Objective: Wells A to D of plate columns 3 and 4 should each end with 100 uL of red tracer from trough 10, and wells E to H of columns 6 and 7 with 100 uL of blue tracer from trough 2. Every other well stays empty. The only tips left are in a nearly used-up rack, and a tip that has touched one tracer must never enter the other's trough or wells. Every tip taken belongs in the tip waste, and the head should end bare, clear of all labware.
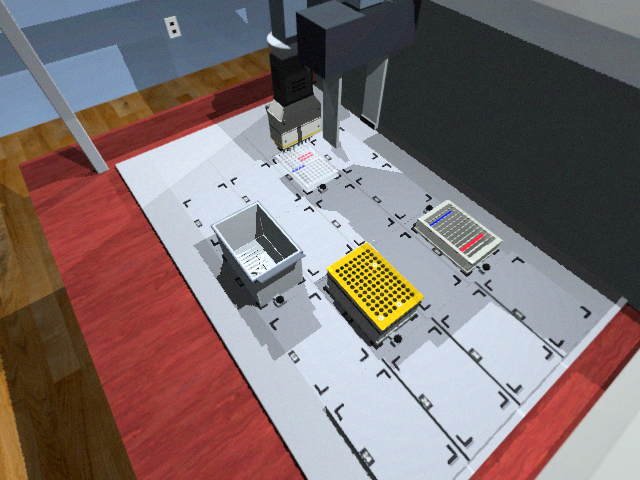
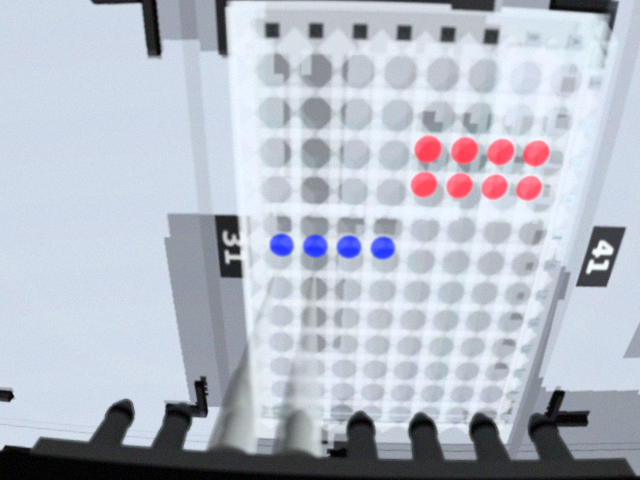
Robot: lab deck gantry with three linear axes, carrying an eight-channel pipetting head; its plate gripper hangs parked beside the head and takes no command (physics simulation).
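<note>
The pipetting head (image 1: 295, 121) is over the far end of the clear plate (image 1: 321, 177) (image 2: 244, 129). Two pale tips (image 2: 235, 413) (image 2: 298, 431) sit on neighbouring nozzles, with no blue showing in them; the other nozzles are bare. Red wells (image 2: 464, 150) fill A to D of columns 3 and 4. Blue wells (image 2: 348, 246) fill E to H of column 6; column 7 shows no colour. The trough rack (image 1: 420, 227) holds blue liquid (image 1: 440, 218) and red liquid (image 1: 472, 242). The yellow tip rack (image 1: 353, 251) holds a few white tips. The plate gripper (image 1: 353, 133) hangs open and empty beside the head.
The tall grey waste bin (image 1: 283, 285) stands left of the tip rack, its walls rising above the deck. A slanted grey post (image 1: 56, 93) stands at the left deck edge. A dark wall (image 1: 516, 129) runs along the right side. Small black knobs stand beside the labware.
</note>
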